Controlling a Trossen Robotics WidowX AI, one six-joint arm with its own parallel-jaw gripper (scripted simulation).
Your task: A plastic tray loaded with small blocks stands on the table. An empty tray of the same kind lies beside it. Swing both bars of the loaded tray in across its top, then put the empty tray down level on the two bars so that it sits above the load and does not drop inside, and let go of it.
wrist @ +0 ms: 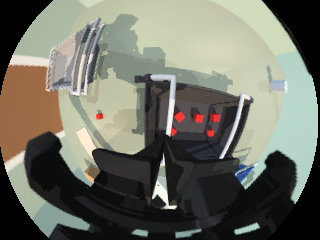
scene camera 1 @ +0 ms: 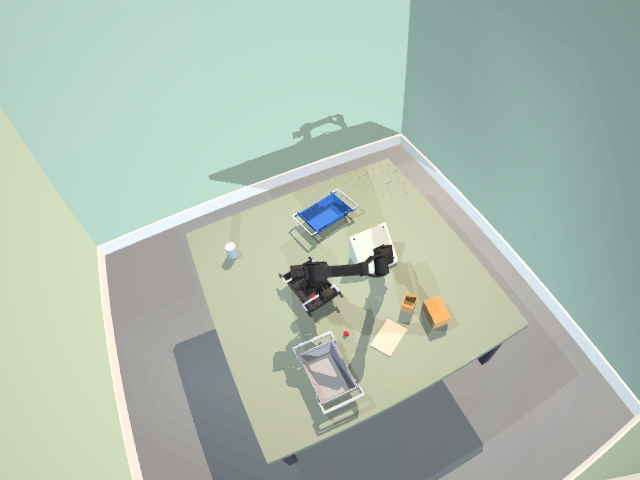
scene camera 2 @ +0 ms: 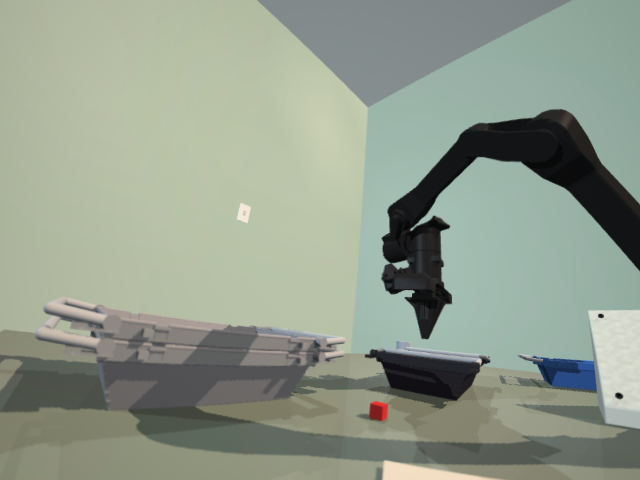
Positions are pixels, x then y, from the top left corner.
A blue tray [scene camera 1: 330, 209]: 2.16 m from the lens. A sheet [scene camera 1: 389, 336] is 1.74 m from the lens. The marked spots on the blue tray and the sheet are 0.80 m apart.
